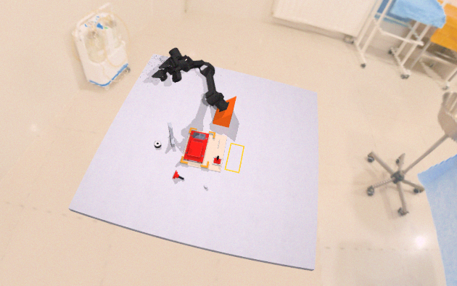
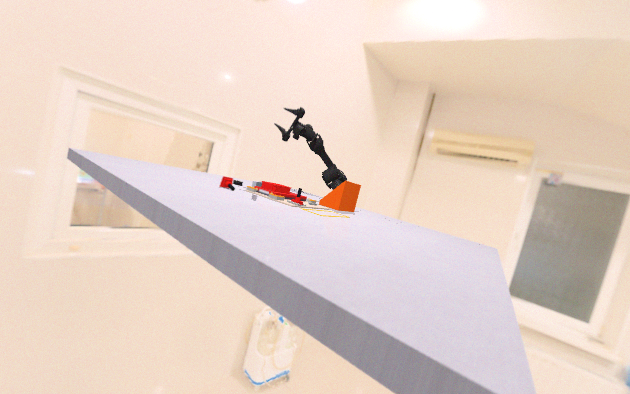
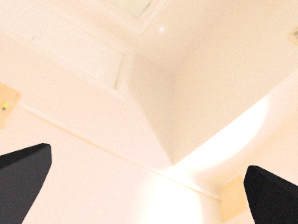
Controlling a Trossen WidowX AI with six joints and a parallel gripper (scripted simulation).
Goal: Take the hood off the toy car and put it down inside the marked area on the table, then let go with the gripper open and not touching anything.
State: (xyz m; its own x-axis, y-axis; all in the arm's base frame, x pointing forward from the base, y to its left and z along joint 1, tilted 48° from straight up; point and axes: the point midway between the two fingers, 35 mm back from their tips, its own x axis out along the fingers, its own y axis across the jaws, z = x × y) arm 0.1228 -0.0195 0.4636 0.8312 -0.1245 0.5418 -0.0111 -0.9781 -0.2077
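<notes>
The red hood lies 330 mm below my gripper tip, 300 mm to the left of it and 180 mm ahead of it. Round my gripper tip: wheel (360 mm below, 190 mm ahead, 70 mm to the left).
</notes>
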